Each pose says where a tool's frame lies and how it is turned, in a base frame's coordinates. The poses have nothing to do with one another.
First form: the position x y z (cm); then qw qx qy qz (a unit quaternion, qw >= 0).
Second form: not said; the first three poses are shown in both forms.
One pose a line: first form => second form
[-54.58 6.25 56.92 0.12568 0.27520 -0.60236 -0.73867] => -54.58 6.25 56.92; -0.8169 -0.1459 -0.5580; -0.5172 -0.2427 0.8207; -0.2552 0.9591 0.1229
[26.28 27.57 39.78 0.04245 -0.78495 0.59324 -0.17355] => 26.28 27.57 39.78; 0.2359 -0.9166 0.3228; -0.9461 -0.2925 -0.1393; 0.2221 -0.2726 -0.9362
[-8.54 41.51 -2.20 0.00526 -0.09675 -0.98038 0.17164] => -8.54 41.51 -2.20; -0.9812 0.1879 -0.0435; 0.1915 0.9224 -0.3355; -0.0229 -0.3376 -0.9410
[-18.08 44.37 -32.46 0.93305 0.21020 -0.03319 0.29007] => -18.08 44.37 -32.46; 0.8295 -0.5552 0.0600; 0.5273 0.7434 -0.4115; 0.1839 0.3730 0.9094
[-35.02 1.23 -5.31 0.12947 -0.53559 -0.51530 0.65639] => -35.02 1.23 -5.31; -0.3928 0.3820 -0.8365; 0.7219 -0.4354 -0.5378; -0.5697 -0.8152 -0.1048
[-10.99 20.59 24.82 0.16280 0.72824 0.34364 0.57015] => -10.99 20.59 24.82; 0.1137 0.3149 0.9423; 0.6861 -0.7108 0.1547; 0.7185 0.6290 -0.2968
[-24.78 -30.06 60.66 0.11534 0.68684 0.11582 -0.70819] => -24.78 -30.06 60.66; -0.0299 0.3225 -0.9461; -0.0043 -0.9466 -0.3225; -0.9995 -0.0056 0.0297
